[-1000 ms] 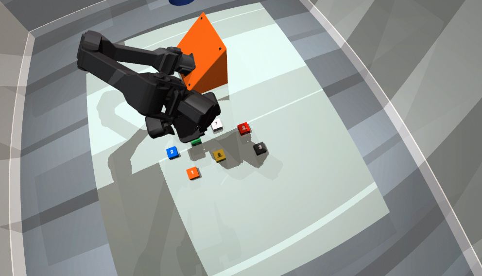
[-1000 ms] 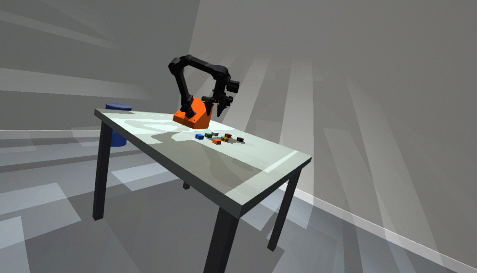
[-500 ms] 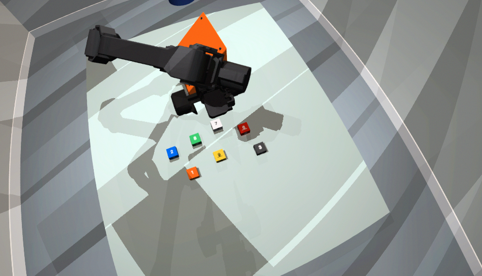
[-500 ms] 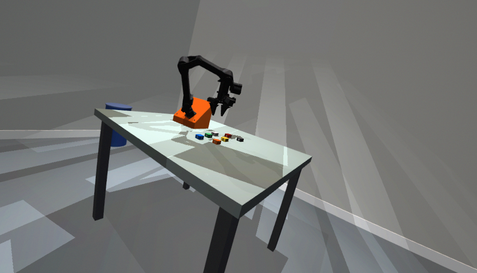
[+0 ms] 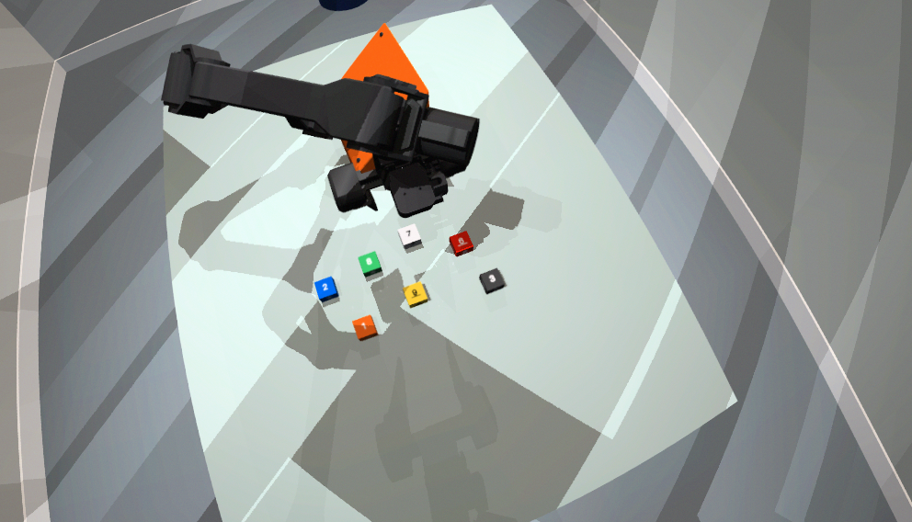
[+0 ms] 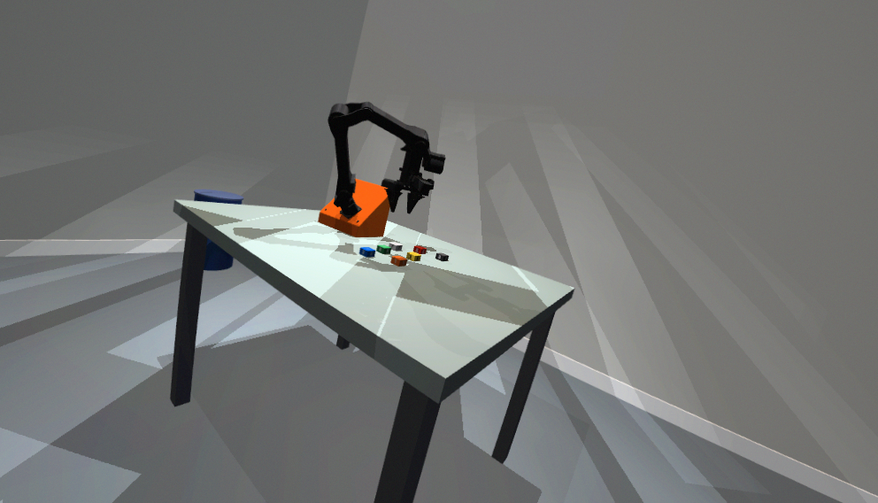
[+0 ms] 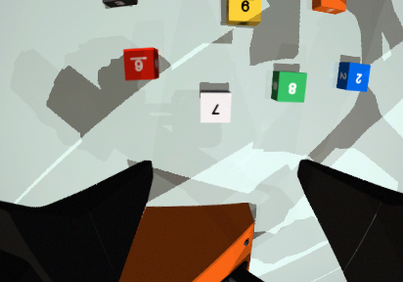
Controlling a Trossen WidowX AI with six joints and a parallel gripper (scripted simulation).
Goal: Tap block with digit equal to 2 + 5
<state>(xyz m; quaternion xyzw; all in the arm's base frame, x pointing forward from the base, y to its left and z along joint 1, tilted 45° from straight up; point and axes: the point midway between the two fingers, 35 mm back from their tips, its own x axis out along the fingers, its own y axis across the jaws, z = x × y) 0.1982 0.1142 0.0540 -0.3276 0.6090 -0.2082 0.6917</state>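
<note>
My gripper tip is now 1 cm short of the white block and 11 cm above it. From my gripper tip the other things lie so: red block (5 cm ahead, 8 cm to the left, 11 cm below); then green block (4 cm ahead, 8 cm to the right, 11 cm below); then yellow block (12 cm ahead, 1 cm to the right, 11 cm below).
</note>
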